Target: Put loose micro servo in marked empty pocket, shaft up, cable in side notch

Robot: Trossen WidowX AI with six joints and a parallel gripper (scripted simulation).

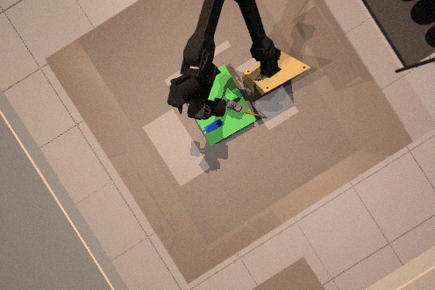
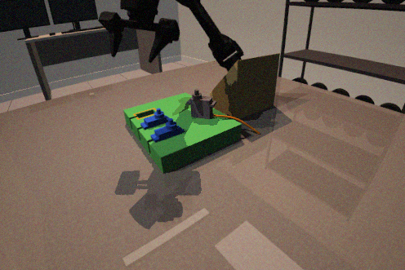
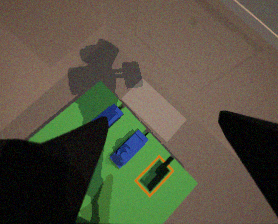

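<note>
Right now the green deck is 150 mm behind my gripper tip, 10 mm to the left of it and 210 mm below it.
</note>
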